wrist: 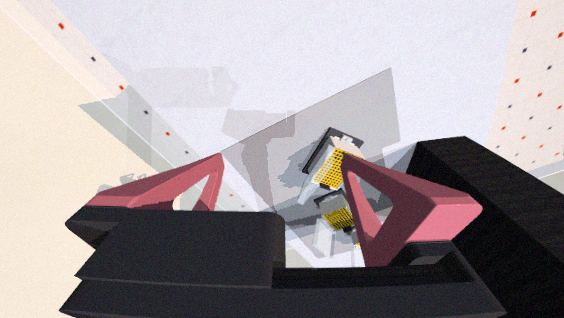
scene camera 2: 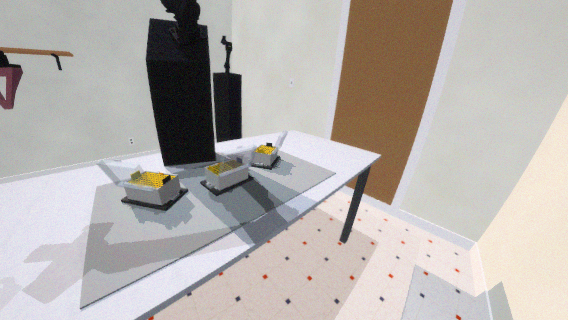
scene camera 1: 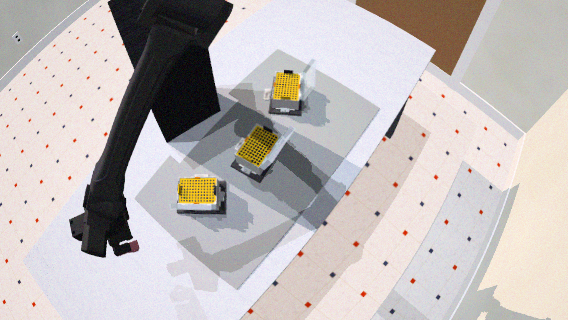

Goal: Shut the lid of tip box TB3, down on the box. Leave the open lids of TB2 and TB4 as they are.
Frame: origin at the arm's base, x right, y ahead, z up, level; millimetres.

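Seen in the pictures: gripper, between the fingertips: [wrist: 282, 159] [scene camera 1: 130, 232]; arm's base, origin of its link: [scene camera 2: 188, 36].
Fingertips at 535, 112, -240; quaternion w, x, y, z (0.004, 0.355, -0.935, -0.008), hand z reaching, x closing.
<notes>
Offsets run from my fingertips to a thing's top centre, as dx, dy, dz. "*": to the spot under its first point. Level surfaces: height alone.
Three tip boxes with yellow racks stand on dark bases, with clear lids standing open; I cannot read their labels. One box [scene camera 1: 198, 194] [scene camera 2: 152, 190] [wrist: 329, 167] is nearest the gripper, its lid {* -154, +88, -148} [scene camera 2: 120, 171] leaning up and outward. The middle box {-421, +177, -199} [scene camera 1: 257, 146] [scene camera 2: 227, 176] [wrist: 338, 216] stands angled, its lid {-405, +242, -120} [scene camera 1: 283, 143] [wrist: 324, 237] raised. The far box {-655, +182, -208} [scene camera 1: 287, 87] [scene camera 2: 265, 156] has its lid [scene camera 1: 309, 80] [scene camera 2: 282, 140] raised; a finger partly hides this box in the wrist view. My gripper [scene camera 1: 132, 246] [scene camera 2: 7, 104] [wrist: 282, 159] is open and empty, high above the table and beside the nearest box.
A grey mat {dz -274} [scene camera 1: 240, 270] [scene camera 2: 100, 280] lies under the boxes on the white table {dz -276} [scene camera 1: 350, 30] [scene camera 2: 345, 150]. The black pedestal [scene camera 1: 185, 95] [scene camera 2: 180, 110] [wrist: 500, 200] stands at the table's back edge. The arm's long link [scene camera 1: 132, 115] reaches across the table's back side.
</notes>
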